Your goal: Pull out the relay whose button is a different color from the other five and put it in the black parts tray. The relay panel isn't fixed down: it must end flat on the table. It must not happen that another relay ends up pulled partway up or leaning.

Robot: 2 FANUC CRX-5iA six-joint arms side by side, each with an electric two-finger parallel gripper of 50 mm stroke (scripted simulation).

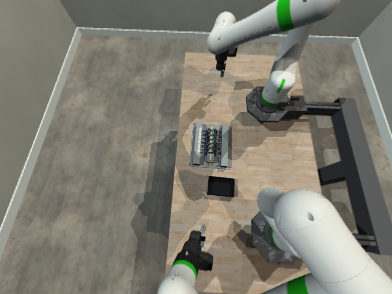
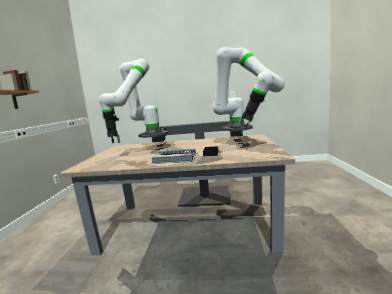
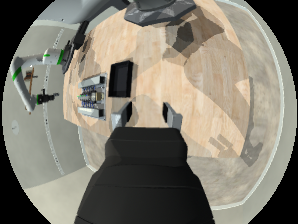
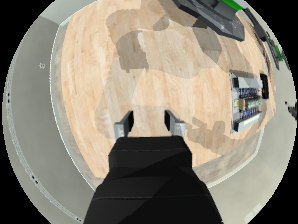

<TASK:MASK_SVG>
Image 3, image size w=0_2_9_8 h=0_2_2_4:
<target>my left gripper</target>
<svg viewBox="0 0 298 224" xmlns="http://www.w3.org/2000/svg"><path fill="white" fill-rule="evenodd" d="M126 101L120 111L112 113L113 132L105 143L105 161L100 169L90 177L80 206L78 206L74 224L216 224L213 220L212 209L210 209L208 197L206 197L205 190L202 188L201 181L192 173L192 169L186 163L186 160L188 160L188 145L186 145L184 137L181 135L181 113L176 113L169 103L162 104L162 116L164 116L165 123L168 123L169 128L125 127L126 123L129 123L130 116L132 116L132 101Z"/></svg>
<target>relay panel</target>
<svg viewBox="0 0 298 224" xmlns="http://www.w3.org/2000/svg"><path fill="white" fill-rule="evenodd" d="M108 72L88 77L88 80L85 79L78 83L78 88L81 88L81 95L92 95L92 99L81 100L81 107L77 107L78 113L93 117L93 119L106 121L105 96L106 75L108 75Z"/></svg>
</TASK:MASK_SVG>
